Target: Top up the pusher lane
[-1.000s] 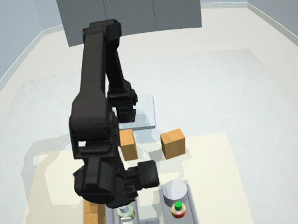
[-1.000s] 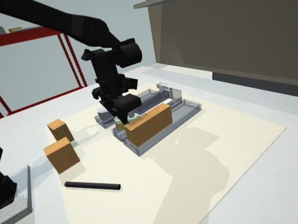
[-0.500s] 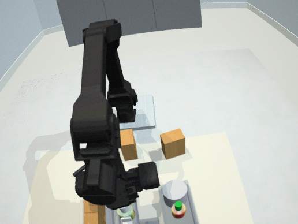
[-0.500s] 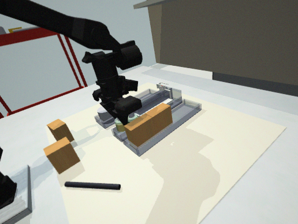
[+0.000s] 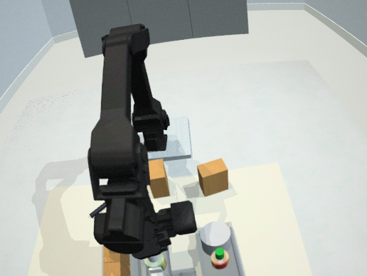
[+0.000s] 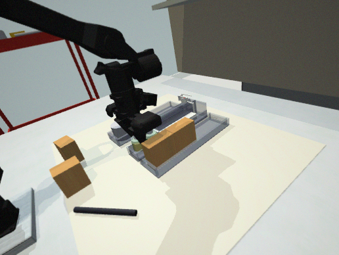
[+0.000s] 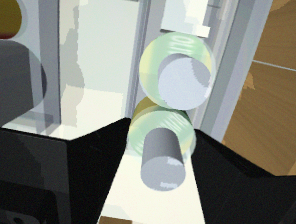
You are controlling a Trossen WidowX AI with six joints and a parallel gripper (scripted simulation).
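Now: gripper tip 10 mm past the grey cylinder, 130 mm to the right of it and 10 mm above it. Round my gripper tip: white pusher plate: 140 mm ahead, 50 mm to the left, 10 mm above; black rod: 150 mm behind, 130 mm to the right, 30 mm below; sprung lane: 140 mm ahead, 50 mm to the left, 20 mm below.
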